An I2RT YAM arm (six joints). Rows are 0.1 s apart.
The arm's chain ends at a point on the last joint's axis. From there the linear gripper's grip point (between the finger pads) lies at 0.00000 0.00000 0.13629 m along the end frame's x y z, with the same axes.
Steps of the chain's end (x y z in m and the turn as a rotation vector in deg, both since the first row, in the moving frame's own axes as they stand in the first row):
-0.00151, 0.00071, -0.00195, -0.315, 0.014, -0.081
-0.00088, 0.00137, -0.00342, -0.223, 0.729, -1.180
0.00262, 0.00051, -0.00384, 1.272, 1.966, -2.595
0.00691, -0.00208, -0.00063, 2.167, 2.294, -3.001
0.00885, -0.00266, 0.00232, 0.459, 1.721, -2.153
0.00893, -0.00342, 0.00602, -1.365, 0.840, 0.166
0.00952, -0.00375, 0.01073, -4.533, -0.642, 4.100
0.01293, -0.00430, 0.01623, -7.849, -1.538, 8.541
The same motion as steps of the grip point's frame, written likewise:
-0.00148, 0.00146, -0.00195, -0.315, 0.014, -0.081
0.00086, 0.00188, -0.00343, -0.223, 0.729, -1.180
0.00723, -0.00262, -0.00395, 1.272, 1.966, -2.595
0.01223, -0.00737, -0.00084, 2.167, 2.294, -3.001
0.01292, -0.00383, 0.00225, 0.459, 1.721, -2.153
0.01092, -0.00017, 0.00597, -1.365, 0.840, 0.166
0.00761, 0.00696, 0.01030, -4.533, -0.642, 4.100
0.00791, 0.01397, 0.01491, -7.849, -1.538, 8.541

